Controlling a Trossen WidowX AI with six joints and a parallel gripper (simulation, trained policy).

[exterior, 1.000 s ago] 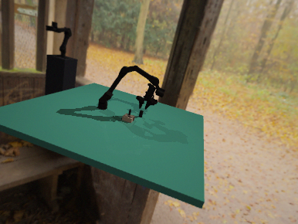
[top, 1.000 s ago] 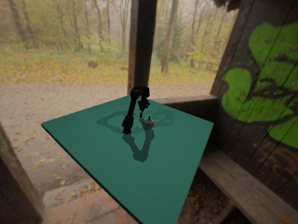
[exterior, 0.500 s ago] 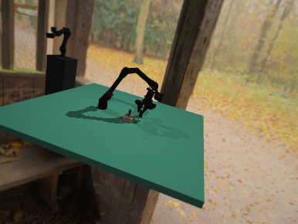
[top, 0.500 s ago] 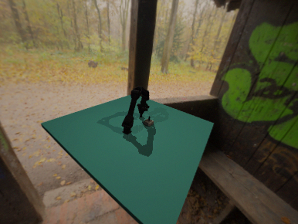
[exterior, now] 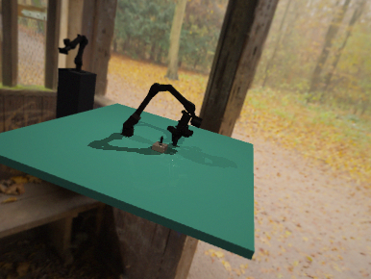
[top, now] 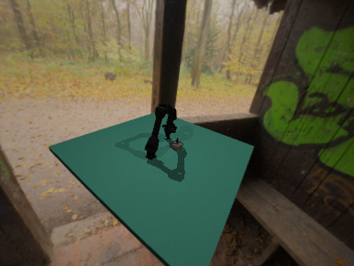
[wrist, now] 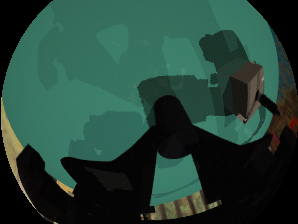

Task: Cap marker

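The holder block is 14 cm to the right of my gripper tip, 4 cm behind it and 1 cm below it. The rest, counted from my gripper tip: black cap (1 cm ahead, 1 cm above).
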